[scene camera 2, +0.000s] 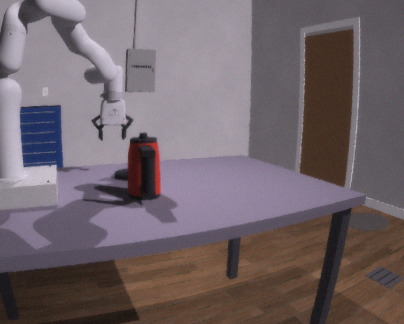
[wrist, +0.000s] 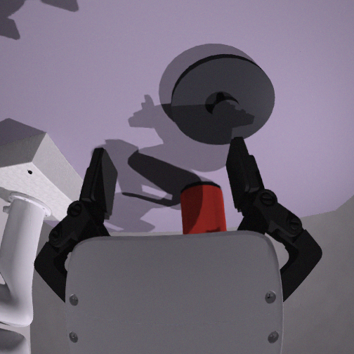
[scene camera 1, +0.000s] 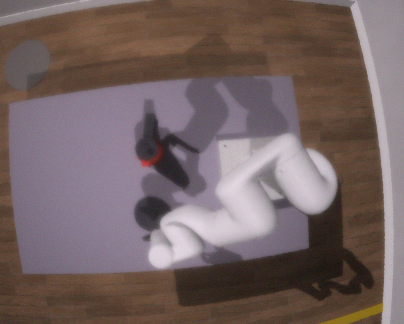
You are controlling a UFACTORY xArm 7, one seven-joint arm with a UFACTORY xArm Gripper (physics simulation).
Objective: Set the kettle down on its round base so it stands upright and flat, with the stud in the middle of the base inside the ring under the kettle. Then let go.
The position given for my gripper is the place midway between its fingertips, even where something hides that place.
Note:
I see my gripper (scene camera 2: 112, 139), a red kettle (wrist: 202, 210) and a dark round base (scene camera 1: 149, 211).
The dark round base shows as well in the wrist view (wrist: 220, 96). My gripper is seen too in the wrist view (wrist: 168, 154).

